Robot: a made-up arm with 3 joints. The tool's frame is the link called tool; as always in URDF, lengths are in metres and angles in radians. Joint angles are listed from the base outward. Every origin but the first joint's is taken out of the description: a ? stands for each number. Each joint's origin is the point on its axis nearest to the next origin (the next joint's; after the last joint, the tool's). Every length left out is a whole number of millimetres.
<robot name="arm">
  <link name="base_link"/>
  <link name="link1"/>
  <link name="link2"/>
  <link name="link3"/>
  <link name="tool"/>
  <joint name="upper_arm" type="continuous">
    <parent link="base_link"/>
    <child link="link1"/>
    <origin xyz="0 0 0.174"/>
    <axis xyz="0 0 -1"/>
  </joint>
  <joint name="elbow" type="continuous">
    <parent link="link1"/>
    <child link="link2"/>
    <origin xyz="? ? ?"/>
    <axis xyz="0 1 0"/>
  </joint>
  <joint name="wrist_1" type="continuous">
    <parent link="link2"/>
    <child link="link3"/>
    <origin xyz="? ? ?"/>
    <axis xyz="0 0 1"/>
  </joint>
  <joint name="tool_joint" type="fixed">
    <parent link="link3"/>
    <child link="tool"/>
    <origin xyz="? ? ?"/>
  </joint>
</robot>
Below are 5 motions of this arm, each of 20 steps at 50 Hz.
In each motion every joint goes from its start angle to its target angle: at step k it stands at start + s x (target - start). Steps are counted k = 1, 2, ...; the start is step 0. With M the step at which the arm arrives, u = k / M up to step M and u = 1 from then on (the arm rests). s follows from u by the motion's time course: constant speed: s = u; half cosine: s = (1 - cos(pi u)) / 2; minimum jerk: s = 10 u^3 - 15 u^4 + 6 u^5.
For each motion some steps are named. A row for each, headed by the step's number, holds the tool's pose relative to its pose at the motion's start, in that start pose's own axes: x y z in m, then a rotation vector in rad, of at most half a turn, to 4 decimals.
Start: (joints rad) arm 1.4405 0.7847 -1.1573
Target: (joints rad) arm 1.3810 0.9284 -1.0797
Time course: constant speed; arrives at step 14
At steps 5, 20:
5: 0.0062 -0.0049 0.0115 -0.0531 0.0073 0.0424
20: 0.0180 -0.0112 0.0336 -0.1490 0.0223 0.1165

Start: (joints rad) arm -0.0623 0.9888 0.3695
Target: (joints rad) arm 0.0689 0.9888 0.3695
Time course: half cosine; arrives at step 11
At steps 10, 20:
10: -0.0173 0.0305 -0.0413 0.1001 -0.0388 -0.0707
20: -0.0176 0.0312 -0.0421 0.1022 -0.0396 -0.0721

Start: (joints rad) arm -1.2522 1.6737 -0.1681
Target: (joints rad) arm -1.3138 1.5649 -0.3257
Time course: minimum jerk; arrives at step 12
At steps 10, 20:
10: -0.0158 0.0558 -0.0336 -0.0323 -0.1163 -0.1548
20: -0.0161 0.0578 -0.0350 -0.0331 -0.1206 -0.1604

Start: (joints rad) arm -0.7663 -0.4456 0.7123
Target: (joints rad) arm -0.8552 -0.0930 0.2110
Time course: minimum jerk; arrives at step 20
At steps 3, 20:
3: 0.0006 0.0024 0.0023 0.0069 0.0065 -0.0112
20: 0.0732 0.0768 0.1130 0.1795 0.3070 -0.4099

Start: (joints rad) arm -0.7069 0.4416 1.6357
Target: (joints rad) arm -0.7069 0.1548 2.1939
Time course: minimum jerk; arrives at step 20
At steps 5, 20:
5: 0.0032 -0.0160 0.0006 -0.0296 0.0028 0.0578
20: 0.0775 -0.1325 0.0443 -0.2735 0.0980 0.5543

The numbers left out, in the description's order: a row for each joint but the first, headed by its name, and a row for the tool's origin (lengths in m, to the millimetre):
elbow: -0.058 -0.231 0
wrist_1: -0.06 0 0.136
tool: -0.348 -0.041 0

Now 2 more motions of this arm.
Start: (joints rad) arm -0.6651 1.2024 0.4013
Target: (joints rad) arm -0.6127 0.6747 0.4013
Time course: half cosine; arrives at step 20
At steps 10, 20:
10: -0.0228 0.0145 -0.1096 -0.0818 -0.2519 -0.0126
20: -0.0188 0.0233 -0.2214 -0.1667 -0.5024 -0.0313

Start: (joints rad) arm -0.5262 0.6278 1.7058
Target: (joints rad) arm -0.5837 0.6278 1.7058
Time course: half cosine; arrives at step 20
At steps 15, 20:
15: -0.0002 -0.0228 0.0164 0.0039 0.0286 0.0397
20: -0.0001 -0.0267 0.0192 0.0045 0.0335 0.0465

